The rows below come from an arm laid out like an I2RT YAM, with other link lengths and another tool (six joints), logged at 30 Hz.
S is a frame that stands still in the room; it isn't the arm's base.
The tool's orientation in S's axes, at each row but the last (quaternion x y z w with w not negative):
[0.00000, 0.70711, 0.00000, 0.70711]
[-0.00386, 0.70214, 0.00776, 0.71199]
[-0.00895, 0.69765, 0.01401, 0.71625]
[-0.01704, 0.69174, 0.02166, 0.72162]
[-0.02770, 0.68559, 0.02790, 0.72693]
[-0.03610, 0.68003, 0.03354, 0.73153]
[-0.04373, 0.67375, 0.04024, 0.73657]
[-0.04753, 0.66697, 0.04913, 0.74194]
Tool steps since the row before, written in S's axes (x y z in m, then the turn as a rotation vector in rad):
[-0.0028, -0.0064, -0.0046, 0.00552, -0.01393, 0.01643]
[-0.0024, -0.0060, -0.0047, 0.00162, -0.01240, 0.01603]
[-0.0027, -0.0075, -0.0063, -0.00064, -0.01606, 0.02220]
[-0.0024, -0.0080, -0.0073, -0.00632, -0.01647, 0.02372]
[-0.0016, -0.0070, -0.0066, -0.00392, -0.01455, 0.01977]
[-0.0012, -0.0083, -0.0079, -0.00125, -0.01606, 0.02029]
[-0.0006, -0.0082, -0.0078, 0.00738, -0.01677, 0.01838]
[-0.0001, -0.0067, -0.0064, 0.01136, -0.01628, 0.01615]
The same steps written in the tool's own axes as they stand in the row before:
[0.0046, -0.0064, -0.0028, -0.01643, -0.01393, 0.00552]
[0.0046, -0.0060, -0.0026, -0.01608, -0.01234, 0.00164]
[0.0062, -0.0075, -0.0031, -0.02233, -0.01588, -0.00057]
[0.0071, -0.0079, -0.0031, -0.02409, -0.01597, -0.00620]
[0.0065, -0.0068, -0.0025, -0.02000, -0.01424, -0.00389]
[0.0078, -0.0081, -0.0026, -0.02033, -0.01601, -0.00135]
[0.0077, -0.0080, -0.0023, -0.01766, -0.01771, 0.00693]
[0.0063, -0.0066, -0.0017, -0.01502, -0.01776, 0.01068]

